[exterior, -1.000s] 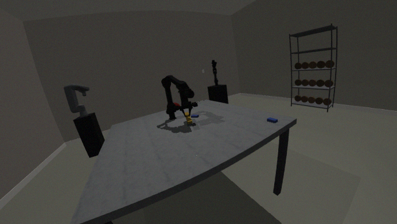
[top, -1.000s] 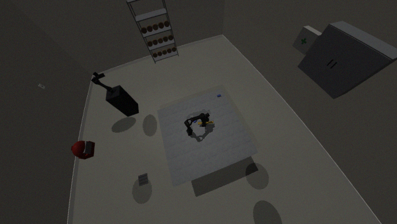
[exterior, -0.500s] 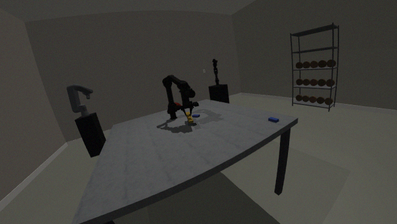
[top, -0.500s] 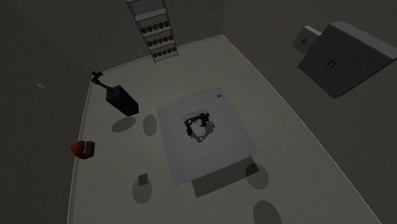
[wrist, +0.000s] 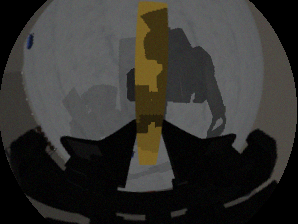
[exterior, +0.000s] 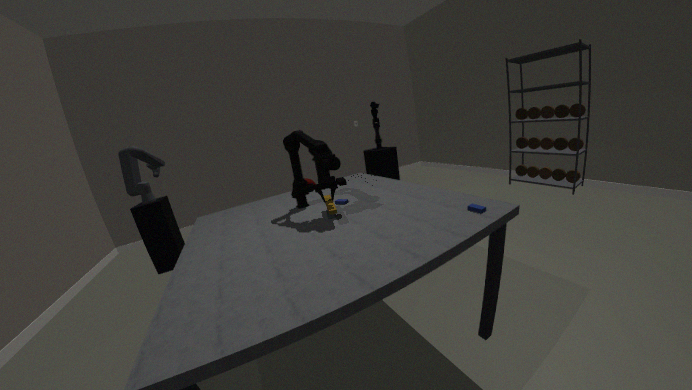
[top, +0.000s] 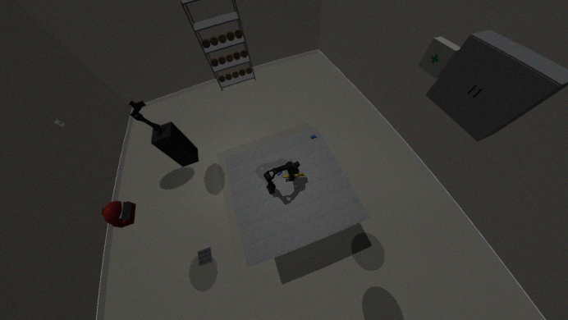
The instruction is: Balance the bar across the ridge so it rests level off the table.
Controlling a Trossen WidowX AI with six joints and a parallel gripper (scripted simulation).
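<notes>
The yellow bar lies 30 mm ahead of my gripper tip and 10 mm to the right of it.
</notes>
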